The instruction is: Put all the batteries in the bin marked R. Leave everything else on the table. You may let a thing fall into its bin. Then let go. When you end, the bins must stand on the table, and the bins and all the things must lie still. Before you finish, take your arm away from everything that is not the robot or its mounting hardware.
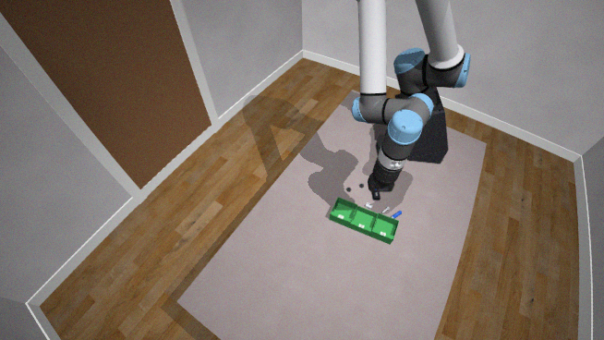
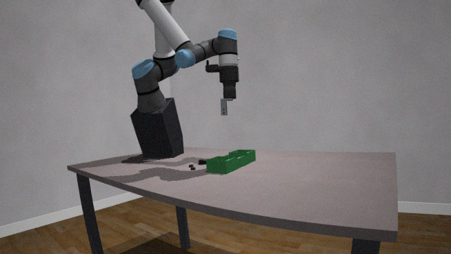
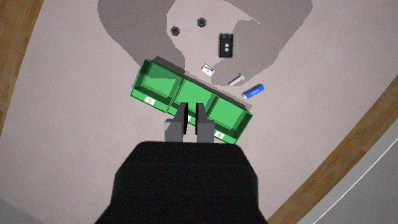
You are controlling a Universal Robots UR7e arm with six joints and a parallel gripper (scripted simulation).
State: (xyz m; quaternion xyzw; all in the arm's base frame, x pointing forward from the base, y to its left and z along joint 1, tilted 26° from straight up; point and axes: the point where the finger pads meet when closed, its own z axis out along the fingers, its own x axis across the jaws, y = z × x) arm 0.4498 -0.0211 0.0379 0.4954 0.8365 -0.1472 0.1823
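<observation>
Now: the green bin row 2 cm ahead of my hand, 1 cm to the left of it and 20 cm below it. Also, from my hand: black 9 V battery: 13 cm behind, 21 cm below; small white clip: 5 cm behind, 21 cm below; white bolt: 7 cm behind, 7 cm to the left, 21 cm below.
</observation>
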